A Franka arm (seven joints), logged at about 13 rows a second.
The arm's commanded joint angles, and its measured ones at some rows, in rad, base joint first. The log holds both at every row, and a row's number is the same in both.
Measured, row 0:
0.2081, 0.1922, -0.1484, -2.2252, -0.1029, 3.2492, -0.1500
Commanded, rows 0 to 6:
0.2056, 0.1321, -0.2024, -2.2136, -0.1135, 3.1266, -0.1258
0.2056, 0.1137, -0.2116, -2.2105, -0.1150, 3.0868, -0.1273
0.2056, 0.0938, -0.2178, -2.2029, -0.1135, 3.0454, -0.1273
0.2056, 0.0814, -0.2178, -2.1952, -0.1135, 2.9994, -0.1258
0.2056, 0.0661, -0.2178, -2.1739, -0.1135, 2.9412, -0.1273
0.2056, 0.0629, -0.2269, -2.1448, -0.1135, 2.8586, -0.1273
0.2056, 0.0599, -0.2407, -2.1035, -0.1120, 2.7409, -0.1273
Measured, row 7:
0.2005, 0.0789, -0.2189, -2.1640, -0.1029, 2.8940, -0.1498
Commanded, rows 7 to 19:
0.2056, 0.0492, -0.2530, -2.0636, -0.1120, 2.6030, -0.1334
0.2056, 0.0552, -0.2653, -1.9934, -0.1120, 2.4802, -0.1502
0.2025, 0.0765, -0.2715, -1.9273, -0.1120, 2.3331, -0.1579
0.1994, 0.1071, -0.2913, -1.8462, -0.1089, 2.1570, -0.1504
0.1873, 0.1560, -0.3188, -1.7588, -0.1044, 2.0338, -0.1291
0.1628, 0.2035, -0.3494, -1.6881, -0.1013, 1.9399, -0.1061
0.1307, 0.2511, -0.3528, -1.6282, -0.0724, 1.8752, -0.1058
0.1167, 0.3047, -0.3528, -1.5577, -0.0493, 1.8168, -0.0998
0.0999, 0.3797, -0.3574, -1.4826, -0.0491, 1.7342, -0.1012
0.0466, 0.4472, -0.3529, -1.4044, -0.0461, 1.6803, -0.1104
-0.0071, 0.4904, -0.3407, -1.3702, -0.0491, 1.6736, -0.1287
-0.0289, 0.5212, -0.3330, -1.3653, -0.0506, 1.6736, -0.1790
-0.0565, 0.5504, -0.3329, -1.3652, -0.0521, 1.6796, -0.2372
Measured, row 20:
0.0014, 0.4636, -0.3466, -1.4530, -0.0731, 1.7225, -0.1669
